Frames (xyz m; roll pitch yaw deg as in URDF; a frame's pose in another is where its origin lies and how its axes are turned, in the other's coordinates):
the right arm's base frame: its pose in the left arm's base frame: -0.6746 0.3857 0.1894 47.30 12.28 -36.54
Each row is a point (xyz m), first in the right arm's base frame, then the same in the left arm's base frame.
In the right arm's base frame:
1: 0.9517 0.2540 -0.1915
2: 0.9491 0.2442 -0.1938
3: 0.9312 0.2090 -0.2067
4: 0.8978 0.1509 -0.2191
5: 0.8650 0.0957 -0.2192
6: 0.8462 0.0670 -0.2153
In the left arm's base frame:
1: 0.2686 0.0763 0.0425
2: 0.2621 0.0750 0.0345
3: 0.2336 0.0782 0.0045
4: 0.1806 0.0798 -0.0384
5: 0.1256 0.0740 -0.0711
6: 0.0944 0.0693 -0.0851

